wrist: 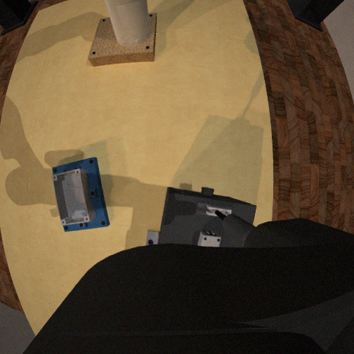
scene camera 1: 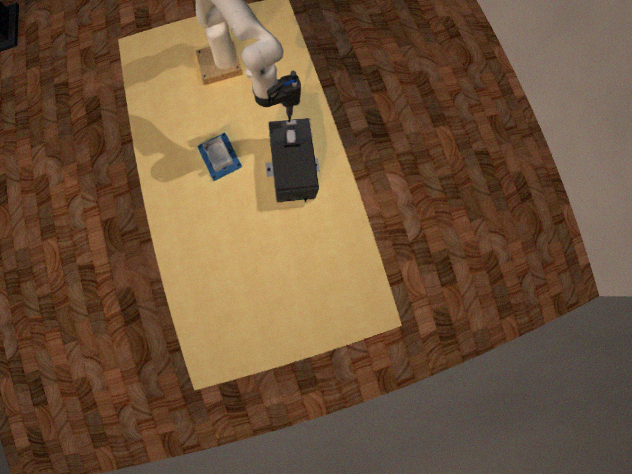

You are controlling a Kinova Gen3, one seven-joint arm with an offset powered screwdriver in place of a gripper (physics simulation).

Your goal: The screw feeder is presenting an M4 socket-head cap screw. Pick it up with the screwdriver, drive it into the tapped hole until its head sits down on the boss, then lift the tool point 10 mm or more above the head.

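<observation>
The black screw feeder (scene camera 1: 296,170) (wrist: 182,222) stands on the yellow mat. My screwdriver (scene camera 1: 289,119) (wrist: 218,213) points down with its tip over the small pale plate (scene camera 1: 291,122) (wrist: 210,208) at the feeder's end. The tip looks at or just above that plate; the exact gap cannot be told. No screw can be made out at the tip or on the plate. A grey open-topped housing (scene camera 1: 218,153) (wrist: 75,197) with small corner bosses sits on a blue base plate (scene camera 1: 219,176) (wrist: 101,200), left of the feeder. Which boss has the tapped hole cannot be told.
A pale block (scene camera 1: 290,136) (wrist: 210,239) rises from the feeder beside the tip. A metal side bracket (scene camera 1: 269,169) (wrist: 152,237) sticks out from the feeder. The arm's base stands on a wooden block (scene camera 1: 205,71) (wrist: 102,45) at the mat's far end.
</observation>
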